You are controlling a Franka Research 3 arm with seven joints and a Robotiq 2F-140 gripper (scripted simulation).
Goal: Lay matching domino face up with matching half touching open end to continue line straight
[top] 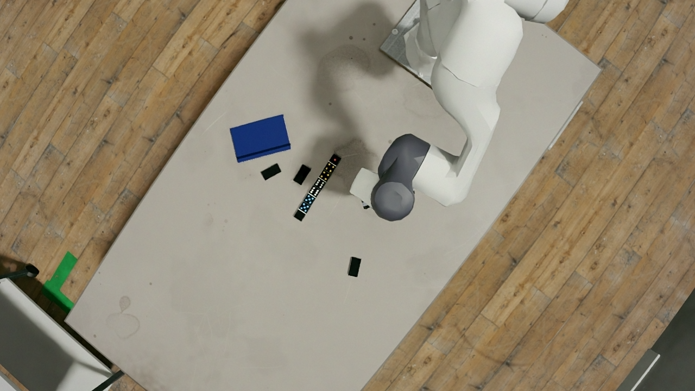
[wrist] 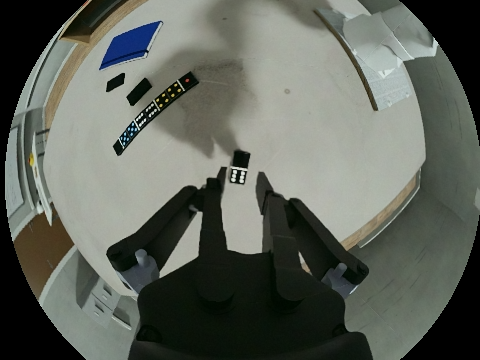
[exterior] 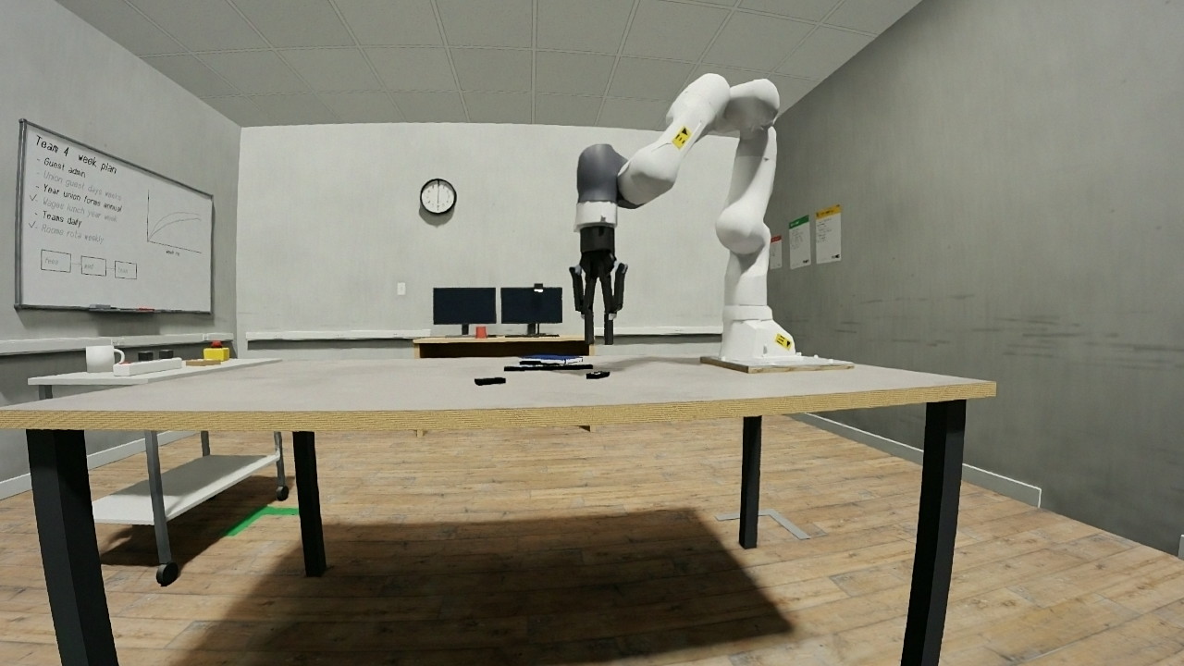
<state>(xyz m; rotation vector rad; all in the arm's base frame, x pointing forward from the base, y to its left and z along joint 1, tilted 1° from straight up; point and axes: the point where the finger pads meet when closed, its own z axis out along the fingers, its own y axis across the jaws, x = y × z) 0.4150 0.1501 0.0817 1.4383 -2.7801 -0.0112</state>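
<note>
The domino is 10 cm below my hand. The rest, counted from my hand: blue book (9 cm ahead, 40 cm to the right, 10 cm below).
</note>
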